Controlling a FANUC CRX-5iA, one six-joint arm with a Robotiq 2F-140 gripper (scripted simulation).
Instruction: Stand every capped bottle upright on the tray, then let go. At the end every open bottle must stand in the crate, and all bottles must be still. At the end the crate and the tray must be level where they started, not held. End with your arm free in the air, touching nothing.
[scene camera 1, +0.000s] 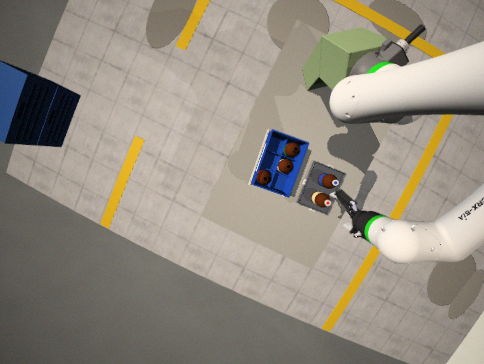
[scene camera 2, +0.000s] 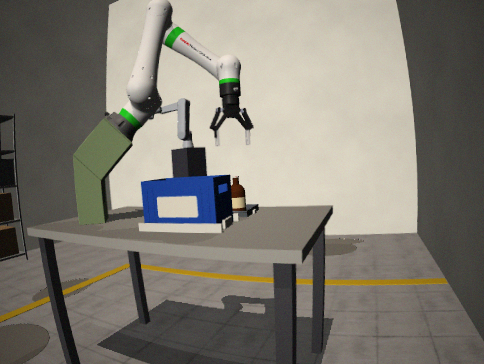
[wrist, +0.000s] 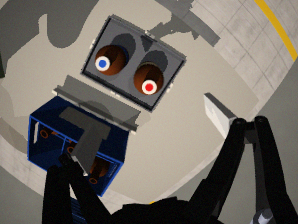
Note:
The pictures show: my gripper and a crate.
My gripper also shows in the wrist view.

